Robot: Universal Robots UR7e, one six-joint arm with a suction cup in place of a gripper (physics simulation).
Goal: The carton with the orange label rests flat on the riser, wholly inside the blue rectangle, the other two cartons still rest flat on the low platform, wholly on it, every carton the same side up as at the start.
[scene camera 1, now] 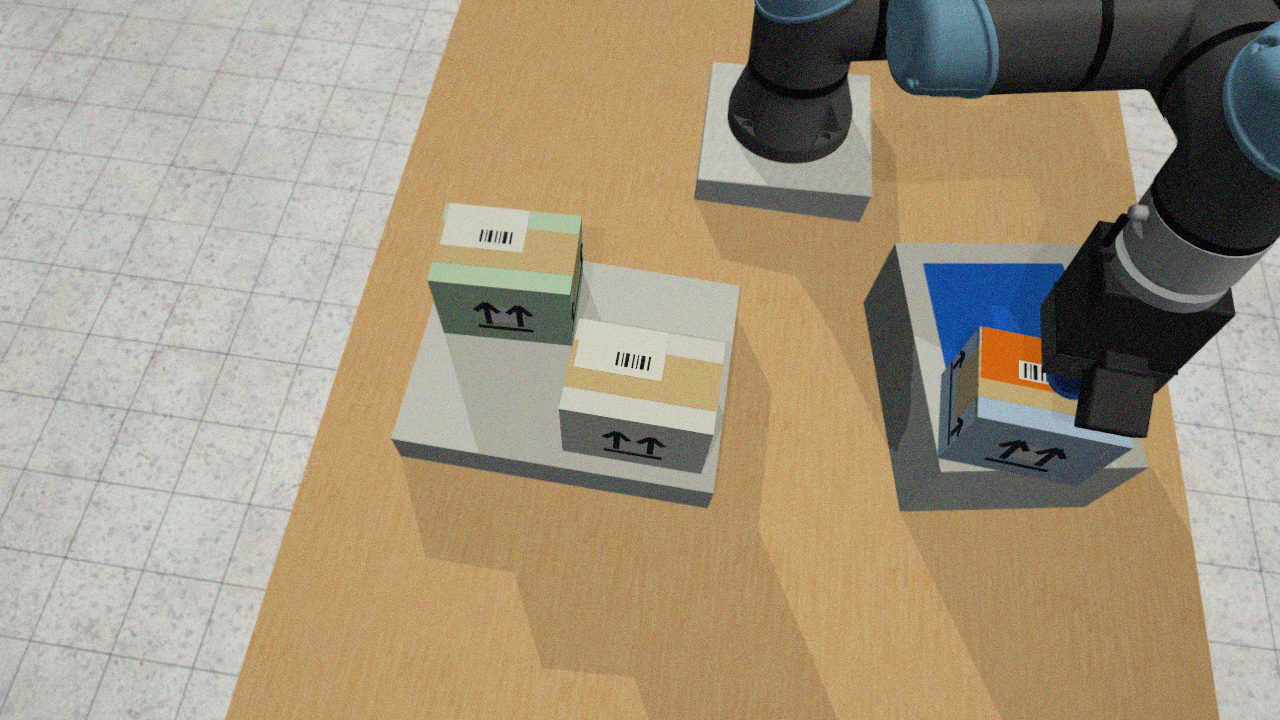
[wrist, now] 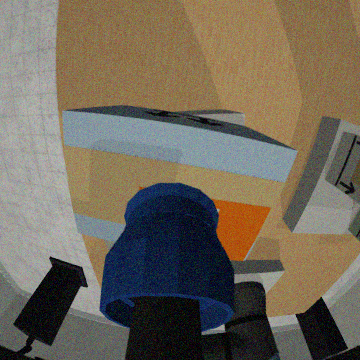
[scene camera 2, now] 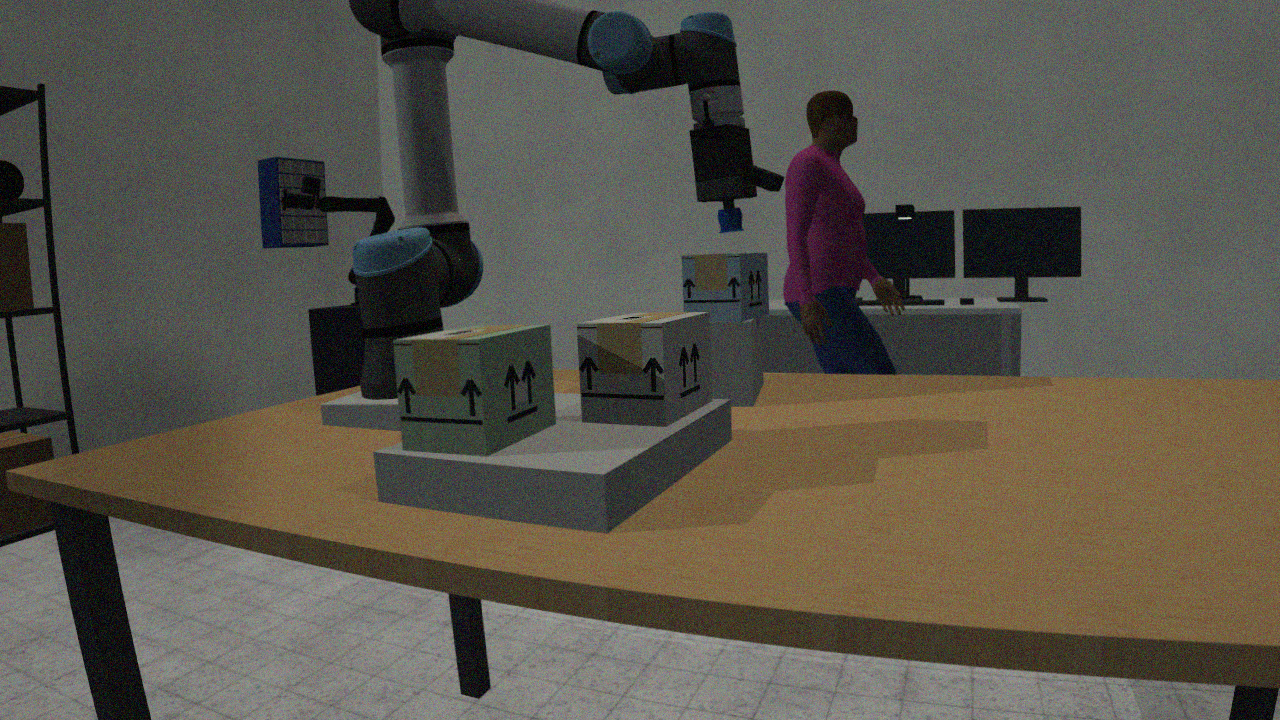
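The orange-labelled pale blue carton rests upright and looks flat on the riser. It is turned slightly. Its near side reaches past the blue rectangle, and its near right bottom corner appears past the riser's near edge. My suction cup is off and empty, with a gap above this carton. The green carton and the white-grey carton rest upright and flat on the low platform.
The arm's base block stands on the wooden table behind and between platform and riser. A person in a pink top stands beyond the table, near a desk with two monitors. A shelf rack stands at left.
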